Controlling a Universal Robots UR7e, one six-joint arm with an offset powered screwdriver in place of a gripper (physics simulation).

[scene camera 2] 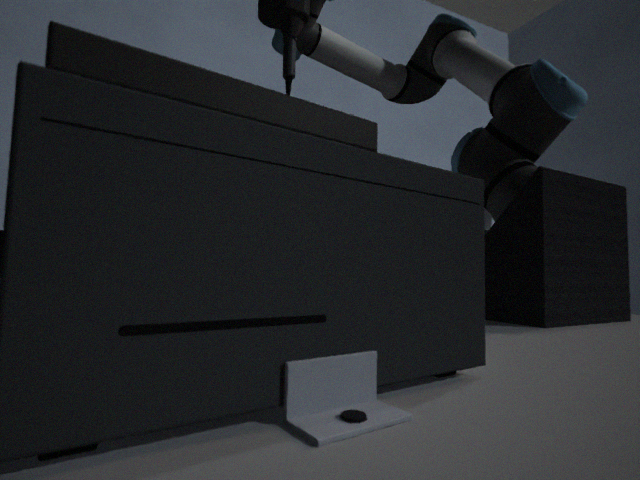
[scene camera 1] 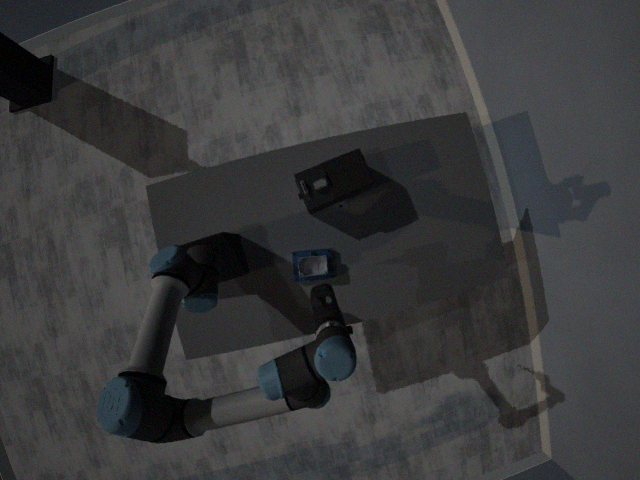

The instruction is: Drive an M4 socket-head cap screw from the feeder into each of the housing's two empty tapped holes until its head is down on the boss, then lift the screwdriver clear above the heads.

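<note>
The blue housing [scene camera 1: 295, 268] with a pale inside lies on the table in scene camera 1; its tapped holes are too small and dark to make out. It does not show in scene camera 2. The dark feeder [scene camera 1: 341, 173] [scene camera 2: 248, 248] stands farther up the table and fills much of scene camera 2. My screwdriver [scene camera 1: 323, 295] [scene camera 2: 288, 93] is beside the housing's lower right side in scene camera 1, its tip hidden there under its body. In scene camera 2 it points down, seen above and beyond the feeder. I cannot tell whether a screw is on its tip.
A pale L-shaped bracket [scene camera 2: 330, 384] with a dark round fastener [scene camera 2: 353, 415] stands at the feeder's foot. A dark block [scene camera 1: 235, 255] [scene camera 2: 584, 253] carries the arm's base. The grey table [scene camera 1: 206, 201] [scene camera 2: 542, 413] lies under these things. A dark post [scene camera 1: 25, 74] stands at the upper left.
</note>
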